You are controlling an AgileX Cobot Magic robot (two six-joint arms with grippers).
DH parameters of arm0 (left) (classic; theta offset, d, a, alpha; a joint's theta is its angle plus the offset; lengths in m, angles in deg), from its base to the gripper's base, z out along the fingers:
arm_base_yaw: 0 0.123 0 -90
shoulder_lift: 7.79 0 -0.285 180
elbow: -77.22 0 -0.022 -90
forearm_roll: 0 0.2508 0 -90
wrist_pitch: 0 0 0.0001 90
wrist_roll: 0 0.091 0 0
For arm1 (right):
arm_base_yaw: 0 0.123 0 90
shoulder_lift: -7.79 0 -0.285 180
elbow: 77.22 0 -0.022 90
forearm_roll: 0 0.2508 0 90
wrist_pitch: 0 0 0.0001 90
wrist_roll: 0 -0.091 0 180
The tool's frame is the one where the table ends.
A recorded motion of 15 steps. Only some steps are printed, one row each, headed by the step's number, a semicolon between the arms.
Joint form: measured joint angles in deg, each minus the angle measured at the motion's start. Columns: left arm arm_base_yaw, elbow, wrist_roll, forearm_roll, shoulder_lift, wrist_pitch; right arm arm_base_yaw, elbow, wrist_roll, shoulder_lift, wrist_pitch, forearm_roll.
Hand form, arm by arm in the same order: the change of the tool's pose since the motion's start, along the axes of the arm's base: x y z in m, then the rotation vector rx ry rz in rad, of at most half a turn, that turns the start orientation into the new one. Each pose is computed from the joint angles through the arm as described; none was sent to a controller.
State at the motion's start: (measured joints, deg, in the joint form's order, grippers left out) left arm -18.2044 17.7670 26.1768 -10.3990 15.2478 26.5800; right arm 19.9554 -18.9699 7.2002 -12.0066 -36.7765 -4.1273
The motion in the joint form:
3: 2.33 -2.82 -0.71 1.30 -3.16 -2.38; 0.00 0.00 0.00 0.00 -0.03 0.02
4: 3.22 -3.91 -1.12 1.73 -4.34 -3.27; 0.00 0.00 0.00 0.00 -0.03 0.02
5: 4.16 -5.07 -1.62 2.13 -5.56 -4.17; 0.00 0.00 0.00 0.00 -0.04 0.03
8: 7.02 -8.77 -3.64 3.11 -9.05 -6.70; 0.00 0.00 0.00 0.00 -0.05 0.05
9: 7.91 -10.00 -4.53 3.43 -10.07 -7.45; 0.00 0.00 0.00 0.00 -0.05 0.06
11: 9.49 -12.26 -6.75 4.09 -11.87 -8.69; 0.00 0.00 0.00 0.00 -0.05 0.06
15: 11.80 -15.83 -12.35 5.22 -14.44 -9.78; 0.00 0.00 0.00 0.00 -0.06 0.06
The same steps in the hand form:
3: -0.0030 0.0053 -0.0093 -0.0042 -0.0468 0.0544; 0.0000 0.0000 0.0000 0.0002 0.0006 0.0000
4: -0.0041 0.0071 -0.0130 -0.0083 -0.0627 0.0753; 0.0000 0.0000 0.0000 0.0002 0.0006 0.0000
5: -0.0052 0.0089 -0.0171 -0.0140 -0.0777 0.0973; 0.0000 0.0000 -0.0001 0.0003 0.0008 0.0001
8: -0.0076 0.0136 -0.0312 -0.0391 -0.1103 0.1642; 0.0000 0.0000 -0.0001 0.0005 0.0011 0.0001
9: -0.0081 0.0149 -0.0362 -0.0498 -0.1165 0.1857; 0.0000 0.0000 -0.0001 0.0007 0.0012 0.0002
11: -0.0088 0.0172 -0.0458 -0.0767 -0.1223 0.2261; 0.0000 0.0000 -0.0001 0.0007 0.0012 0.0002
15: -0.0096 0.0202 -0.0626 -0.1471 -0.1048 0.2936; -0.0001 0.0000 -0.0001 0.0006 0.0013 0.0001

